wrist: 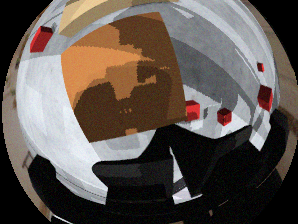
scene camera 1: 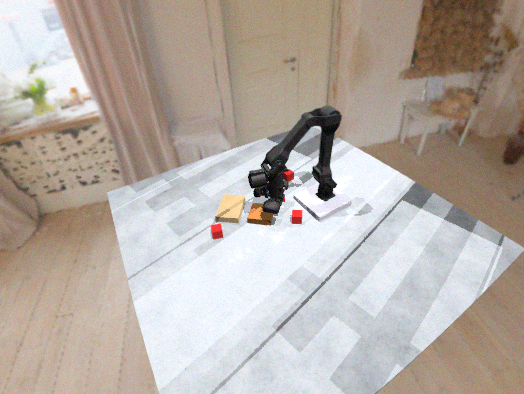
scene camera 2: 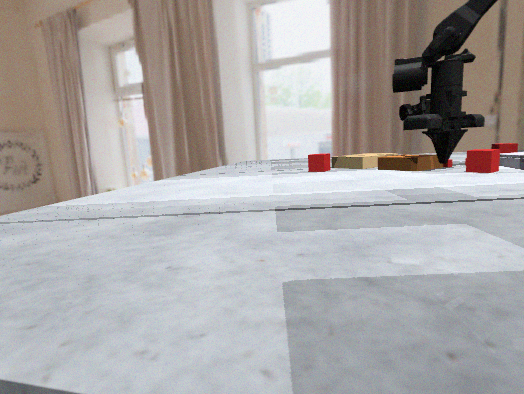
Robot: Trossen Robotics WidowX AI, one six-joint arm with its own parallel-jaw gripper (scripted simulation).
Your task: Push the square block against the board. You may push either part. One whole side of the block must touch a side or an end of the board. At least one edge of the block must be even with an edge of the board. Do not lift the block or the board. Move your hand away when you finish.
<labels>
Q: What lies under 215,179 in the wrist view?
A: The gripper.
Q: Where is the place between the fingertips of the gripper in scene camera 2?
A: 442,163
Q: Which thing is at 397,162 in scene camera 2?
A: An orange square block.
</labels>
